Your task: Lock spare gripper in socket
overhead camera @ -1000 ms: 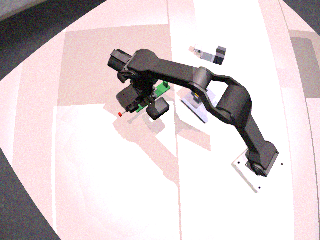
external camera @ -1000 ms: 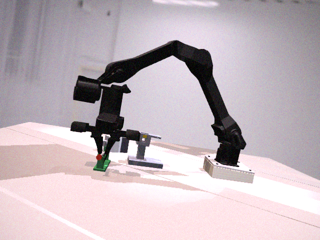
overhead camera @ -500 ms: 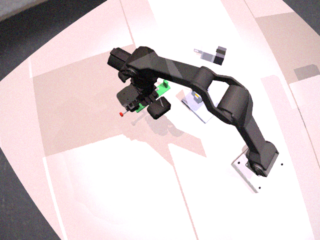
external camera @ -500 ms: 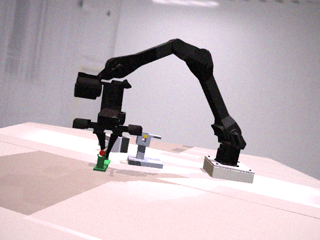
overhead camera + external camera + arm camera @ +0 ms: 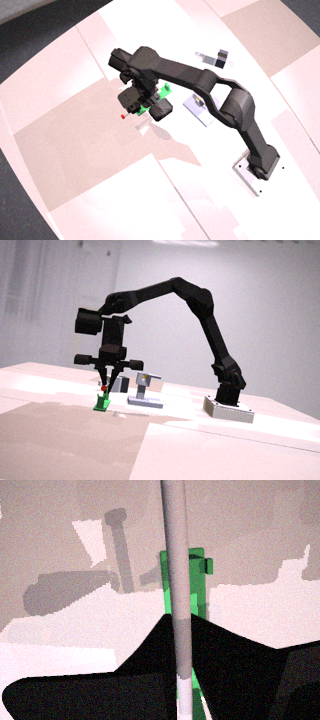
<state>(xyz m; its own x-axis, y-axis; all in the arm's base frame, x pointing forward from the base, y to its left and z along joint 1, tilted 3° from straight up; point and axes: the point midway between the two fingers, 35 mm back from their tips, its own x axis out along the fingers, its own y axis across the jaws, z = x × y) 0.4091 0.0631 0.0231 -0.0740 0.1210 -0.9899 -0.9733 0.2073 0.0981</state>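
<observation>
The green rack is 30 mm to the right of my gripper tip and 20 mm below it. Also, from my gripper tip: spare gripper 50 mm behind, 290 mm to the right, 20 mm below; grey mount 140 mm behind, 120 mm to the right, 10 mm above.
</observation>
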